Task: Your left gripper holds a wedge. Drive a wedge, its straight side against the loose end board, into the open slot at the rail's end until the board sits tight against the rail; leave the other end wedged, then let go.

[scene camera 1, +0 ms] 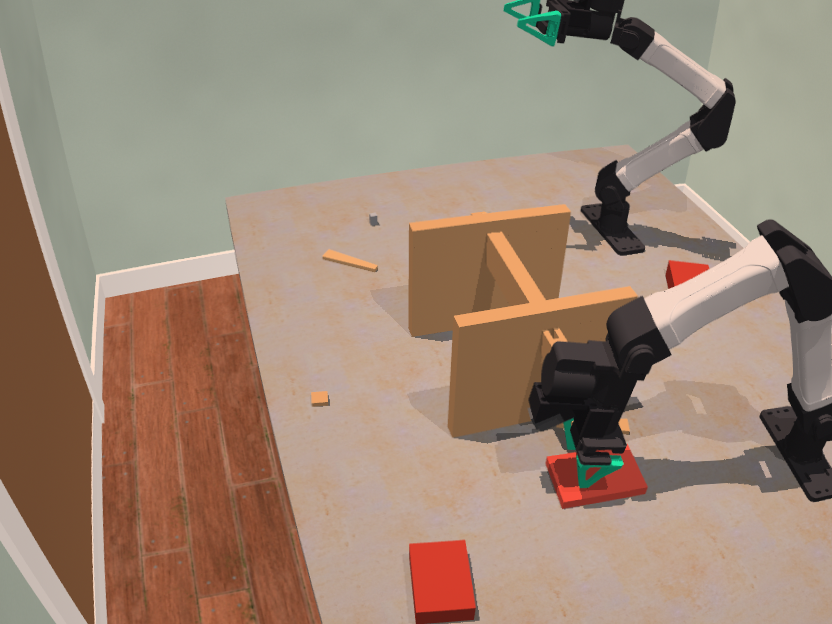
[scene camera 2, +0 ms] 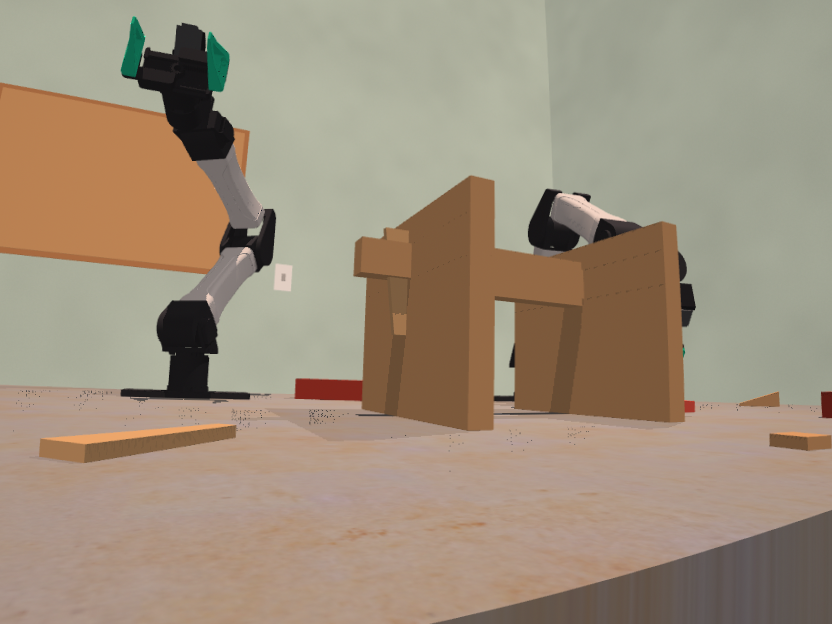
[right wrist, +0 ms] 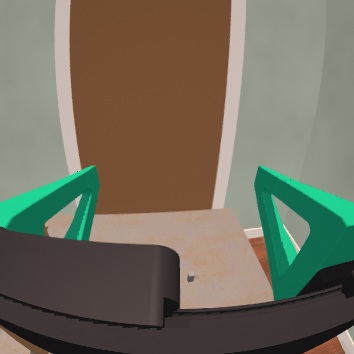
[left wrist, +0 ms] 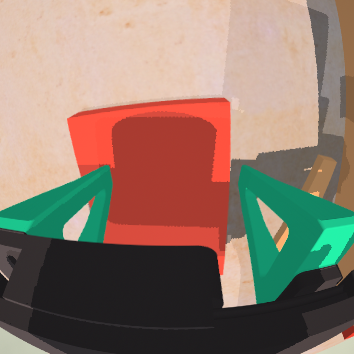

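Seen in the pictures: left gripper, fingertip midpoint: (scene camera 1: 577, 467) (left wrist: 174, 174); right gripper, fingertip midpoint: (scene camera 1: 510, 15) (scene camera 2: 171, 27) (right wrist: 176, 174); left arm's base at its link origin: (scene camera 1: 799, 453); right arm's base at its link origin: (scene camera 1: 611, 229) (scene camera 2: 187, 397).
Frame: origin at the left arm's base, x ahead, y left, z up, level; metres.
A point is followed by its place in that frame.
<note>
My left gripper (scene camera 1: 579, 462) @(x 0.397, y -0.033, z 0.017 m) (left wrist: 174, 174) @(x 0.397, y -0.033, z 0.017 m) is open above a flat red block (scene camera 1: 630, 475) @(x 0.320, y -0.004, z 0.017 m) (left wrist: 165, 200) @(x 0.379, y -0.026, z 0.017 m). A wedge (scene camera 1: 625, 426) @(x 0.289, y -0.111, z 0.008 m) (left wrist: 321, 175) @(x 0.387, y -0.136, z 0.008 m) lies on the table beside it, partly hidden by the fingers. The loose end board (scene camera 1: 497, 376) @(x 0.505, y -0.146, z 0.116 m) (scene camera 2: 625, 322) @(x 0.514, y -0.171, z 0.114 m) stands upright on the rail (scene camera 1: 517, 268) @(x 0.445, y -0.296, z 0.202 m) (scene camera 2: 537, 275) @(x 0.454, y -0.256, z 0.176 m). The rail's slotted end (scene camera 1: 551, 337) @(x 0.434, y -0.136, z 0.192 m) sticks out past it, partly hidden by the left arm; I cannot see a gap clearly. At the other end, a wedge (scene camera 2: 397, 295) @(x 0.466, y -0.442, z 0.134 m) stands in the rail outside the other board (scene camera 1: 446, 288) @(x 0.538, y -0.396, z 0.098 m) (scene camera 2: 436, 322) @(x 0.539, y -0.422, z 0.097 m). My right gripper (scene camera 1: 512, 14) @(x 0.364, y -0.734, z 0.486 m) (scene camera 2: 172, 28) @(x 0.364, y -0.734, z 0.486 m) (right wrist: 176, 174) @(x 0.364, y -0.734, z 0.486 m) is open, high up.
A tapered strip (scene camera 1: 349, 260) @(x 0.693, y -0.635, z 0.008 m) (scene camera 2: 137, 441) @(x 0.720, y -0.643, z 0.006 m), a small wooden block (scene camera 1: 319, 398) @(x 0.772, y -0.244, z 0.009 m) (scene camera 2: 799, 441) @(x 0.779, y -0.260, z 0.005 m) and a grey cube (scene camera 1: 373, 218) @(x 0.630, y -0.777, z 0.018 m) (right wrist: 190, 277) @(x 0.622, y -0.783, z 0.014 m) lie on the table. Red blocks (scene camera 1: 442, 574) @(x 0.631, y 0.130, z 0.033 m) (scene camera 1: 685, 272) @(x 0.025, y -0.471, z 0.037 m) stand farther off. A wedge-shaped piece (scene camera 2: 762, 400) @(x 0.335, y 0.319, z 0.011 m) shows at the right of scene camera 2.
</note>
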